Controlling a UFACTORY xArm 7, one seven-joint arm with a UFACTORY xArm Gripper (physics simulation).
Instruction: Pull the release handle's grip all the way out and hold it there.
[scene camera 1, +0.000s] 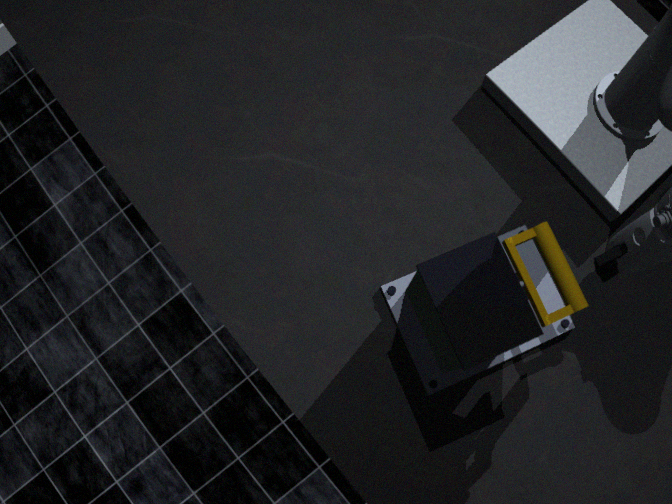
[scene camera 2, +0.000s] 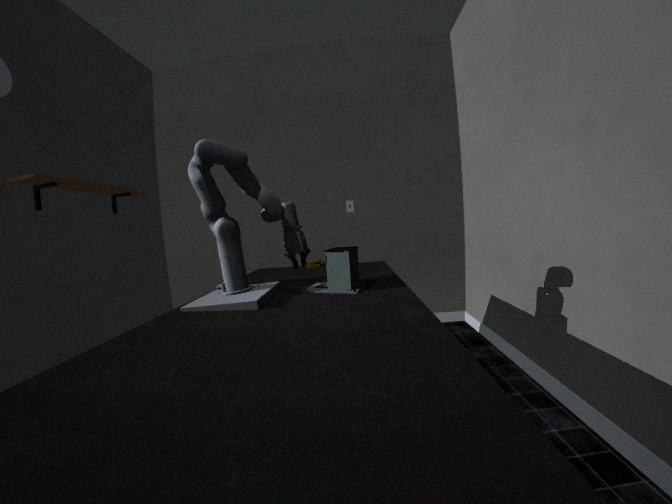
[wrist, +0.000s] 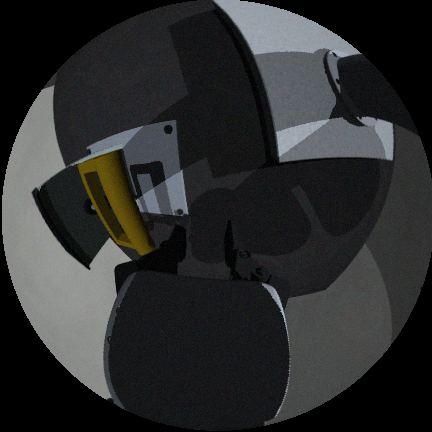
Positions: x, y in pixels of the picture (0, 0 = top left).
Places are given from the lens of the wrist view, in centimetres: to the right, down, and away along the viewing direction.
my gripper (wrist: 208, 226): -1, 1, 14
base plate (wrist: 152, 152): -10, -10, 17
